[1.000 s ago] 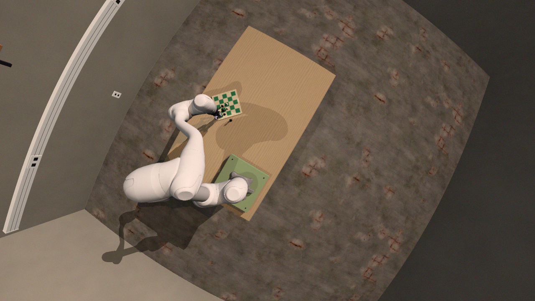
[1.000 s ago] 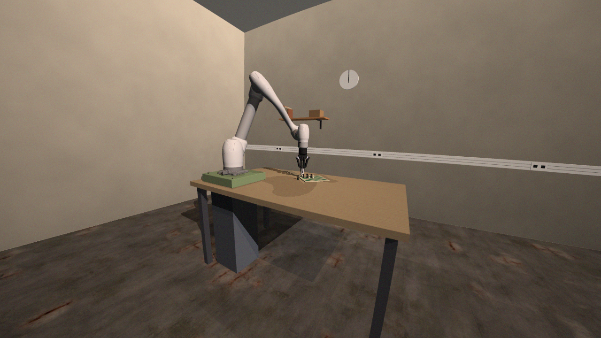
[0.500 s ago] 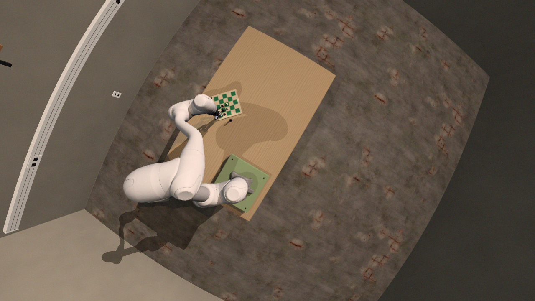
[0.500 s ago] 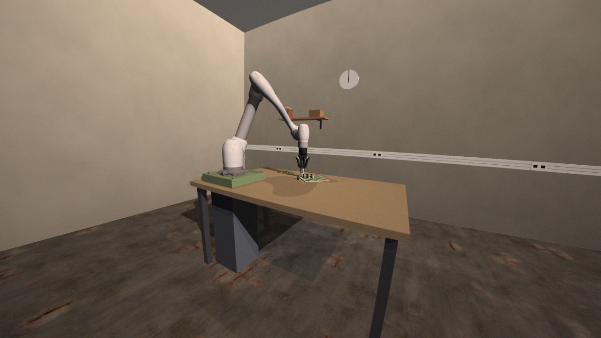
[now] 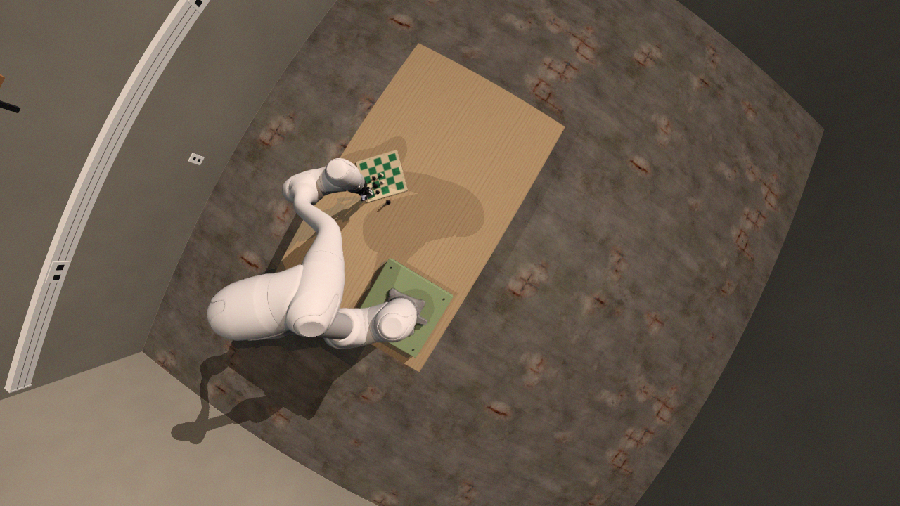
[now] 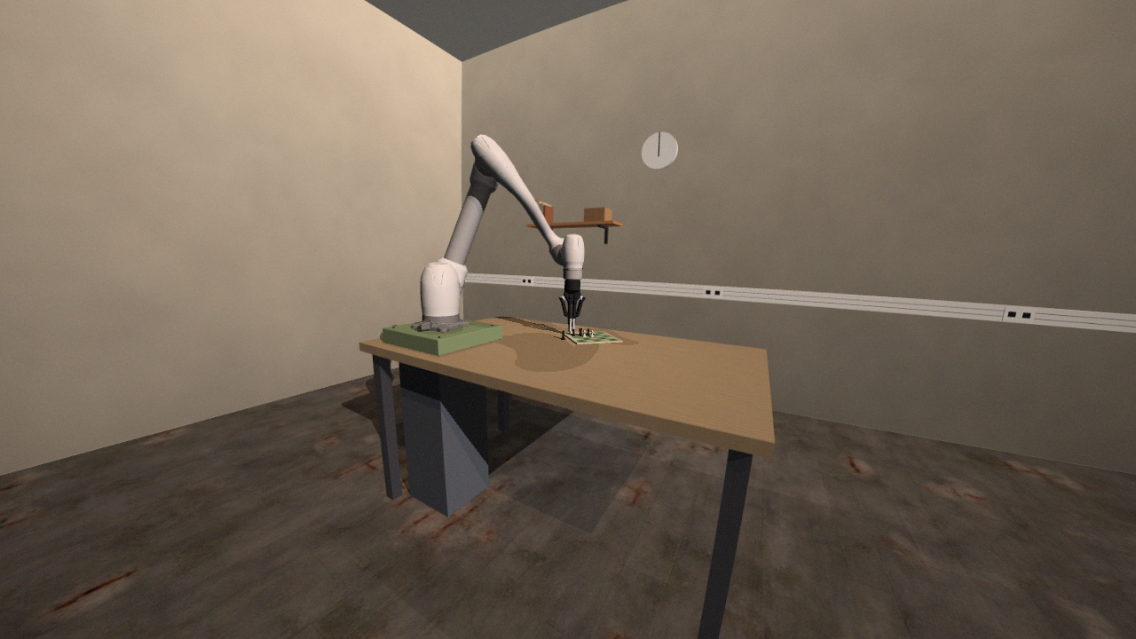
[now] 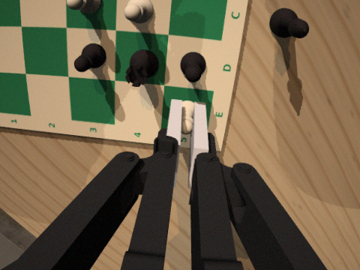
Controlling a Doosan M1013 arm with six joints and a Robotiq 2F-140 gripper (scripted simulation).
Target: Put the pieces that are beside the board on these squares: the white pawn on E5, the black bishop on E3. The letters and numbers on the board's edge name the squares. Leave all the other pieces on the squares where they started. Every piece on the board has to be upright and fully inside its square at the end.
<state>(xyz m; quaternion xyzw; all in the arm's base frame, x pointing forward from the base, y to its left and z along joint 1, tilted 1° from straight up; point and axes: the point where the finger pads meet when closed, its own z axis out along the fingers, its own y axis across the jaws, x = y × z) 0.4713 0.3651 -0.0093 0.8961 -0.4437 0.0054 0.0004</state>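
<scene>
Right now the chessboard is 11 cm ahead of my hand, 5 cm below it and 1 cm to the right of it.
</scene>
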